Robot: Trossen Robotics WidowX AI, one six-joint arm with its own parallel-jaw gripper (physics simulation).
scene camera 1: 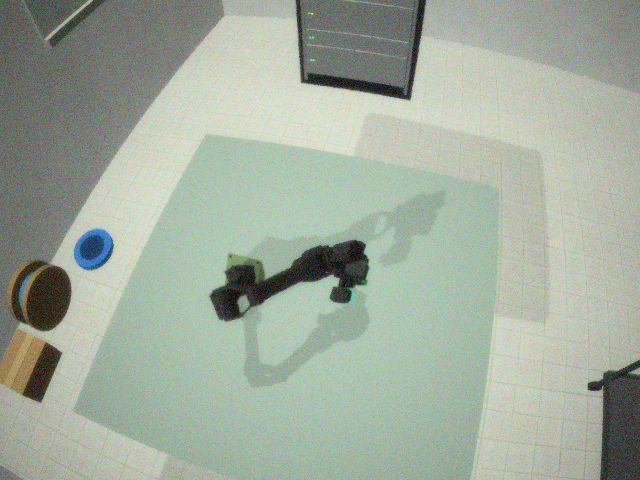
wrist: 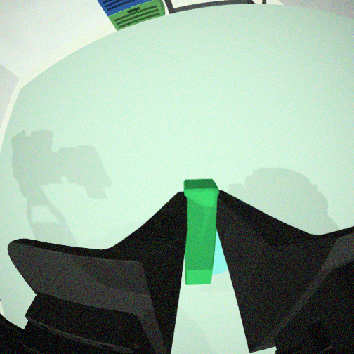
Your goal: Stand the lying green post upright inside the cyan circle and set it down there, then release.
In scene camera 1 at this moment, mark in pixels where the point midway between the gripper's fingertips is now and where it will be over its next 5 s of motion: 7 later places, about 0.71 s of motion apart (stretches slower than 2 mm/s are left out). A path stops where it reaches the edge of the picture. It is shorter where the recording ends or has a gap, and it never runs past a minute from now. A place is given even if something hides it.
The gripper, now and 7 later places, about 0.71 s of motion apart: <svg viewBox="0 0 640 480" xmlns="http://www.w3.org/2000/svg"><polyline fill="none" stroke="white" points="363,282 366,281 367,281 368,281 368,281 373,282 378,284 378,285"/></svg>
